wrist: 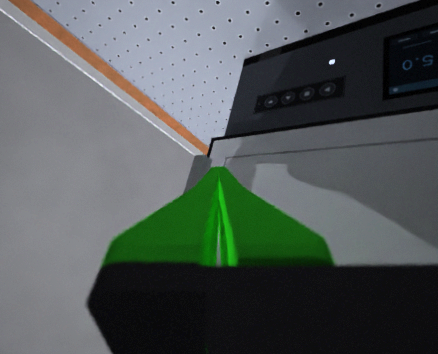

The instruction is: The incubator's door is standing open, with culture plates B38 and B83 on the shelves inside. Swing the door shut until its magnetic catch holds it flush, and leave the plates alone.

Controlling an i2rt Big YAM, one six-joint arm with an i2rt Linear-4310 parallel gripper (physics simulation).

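Frame: origin at the arm's base, x right, y back, z down, level; metres.
Seen in the pictures: gripper, between the fingertips: [218,178].
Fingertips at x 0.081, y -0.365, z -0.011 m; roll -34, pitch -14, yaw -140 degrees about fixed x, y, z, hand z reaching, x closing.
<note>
A point is followed by its place in that frame.
The incubator [290,70] @[x 0.135, y -0.489, z 0.185 m] shows at the upper right, with its dark control panel, a row of round buttons and a lit display that reads upside down. Below the panel is a flat grey front face [360,167] @[x 0.050, y -0.475, z 0.045 m] with a thin inset line and a cast shadow; it looks like the door, but how flush it sits cannot be told. My gripper [218,178] @[x 0.081, y -0.365, z -0.011 m] is shut and empty, its green fingertips together, in front of the near left corner of that face; contact cannot be told. Plates B38 and B83 and the shelves do not show.
A pale perforated surface [165,55] @[x 0.313, y -0.425, z 0.231 m] with an orange edge strip [117,75] @[x 0.426, y -0.412, z 0.231 m] runs across the top left. A small dark grey upright piece [196,172] @[x 0.172, y -0.427, z 0.028 m] shows just left of the fingertips. A plain grey surface [65,190] fills the left side.
</note>
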